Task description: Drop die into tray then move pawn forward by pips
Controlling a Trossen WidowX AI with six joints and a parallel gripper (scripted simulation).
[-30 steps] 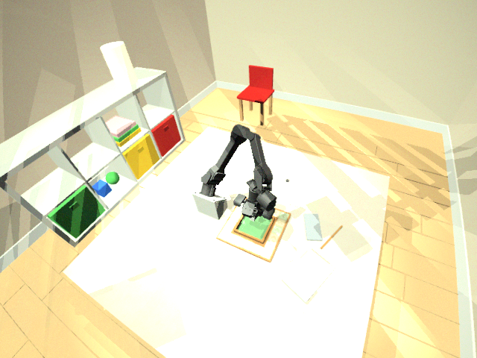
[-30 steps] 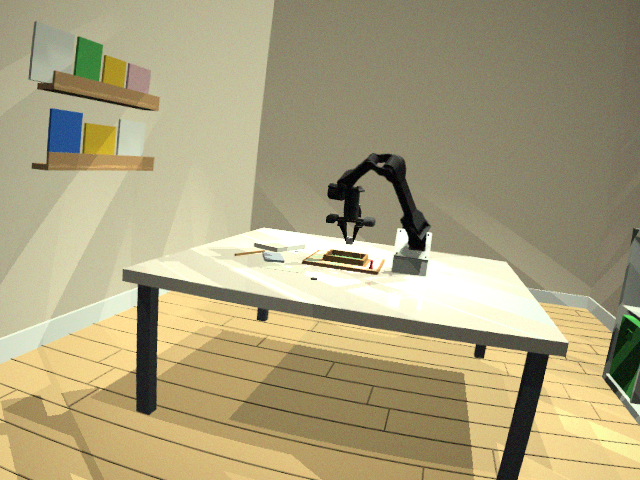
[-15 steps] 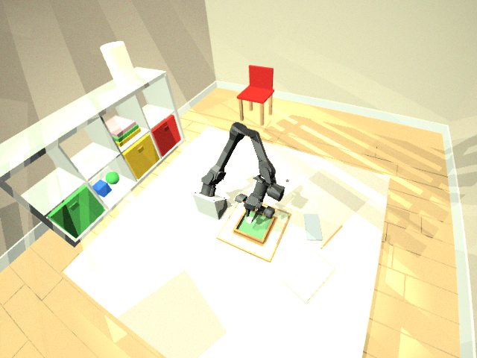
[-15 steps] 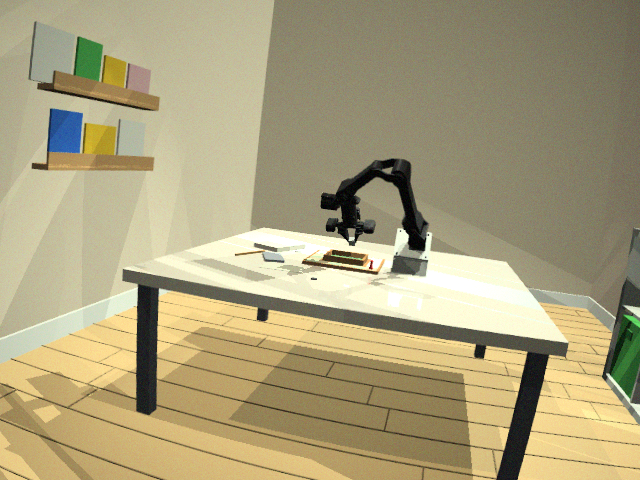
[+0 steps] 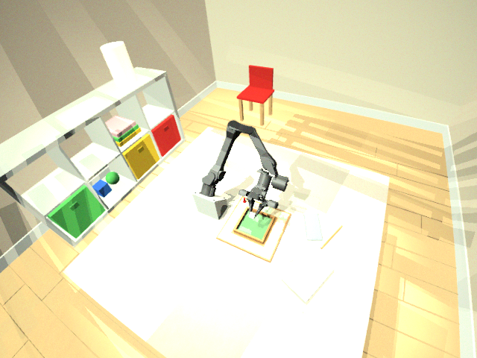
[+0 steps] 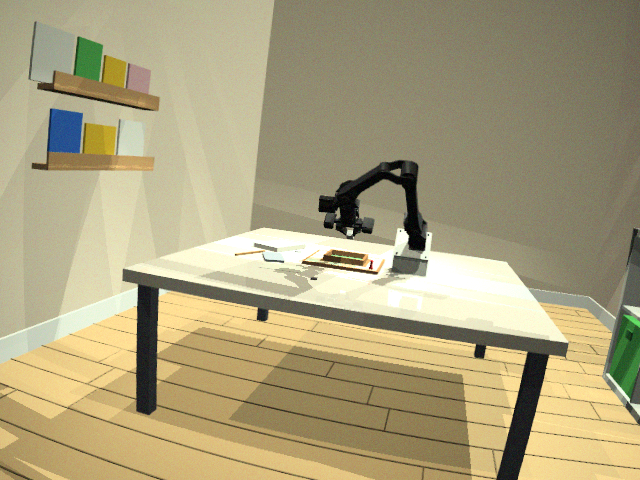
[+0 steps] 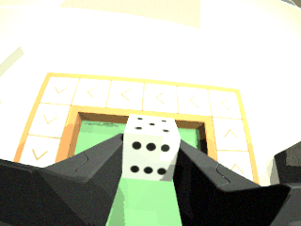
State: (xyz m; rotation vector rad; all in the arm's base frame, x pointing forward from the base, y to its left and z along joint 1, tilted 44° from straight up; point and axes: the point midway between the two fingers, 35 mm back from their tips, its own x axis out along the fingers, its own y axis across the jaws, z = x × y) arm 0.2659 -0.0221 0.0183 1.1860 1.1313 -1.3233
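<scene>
Right now my gripper tip is right at the white die. Round my gripper tip: dice tray 10 mm to the left, 100 mm below; red pawn 100 mm behind, 130 mm to the left, 80 mm below.
</scene>
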